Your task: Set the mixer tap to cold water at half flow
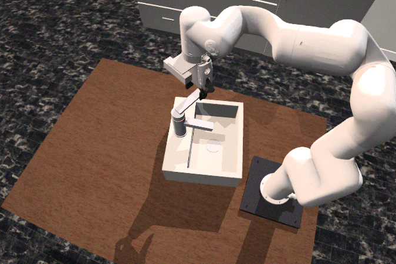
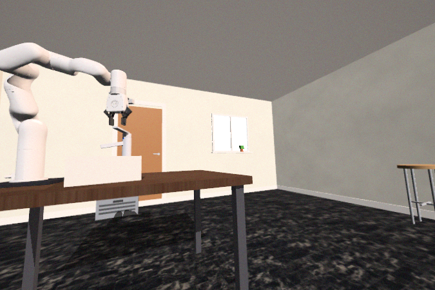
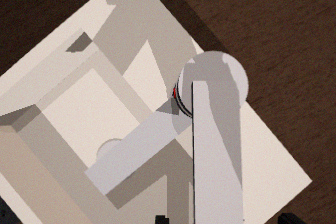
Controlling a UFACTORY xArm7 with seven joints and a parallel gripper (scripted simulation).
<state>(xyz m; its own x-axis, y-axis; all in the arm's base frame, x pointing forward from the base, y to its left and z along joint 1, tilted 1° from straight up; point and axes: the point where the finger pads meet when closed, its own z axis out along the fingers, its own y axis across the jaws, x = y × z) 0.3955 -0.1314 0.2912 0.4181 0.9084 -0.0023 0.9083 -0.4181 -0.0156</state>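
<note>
My gripper is now 1 cm short of the lever, 3 cm to the right of it and 4 cm above it. From my hand the other things lie so: white sink: 8 cm behind, 5 cm to the left, 28 cm below; then mixer tap: 2 cm ahead, 5 cm to the left, 9 cm below.
</note>
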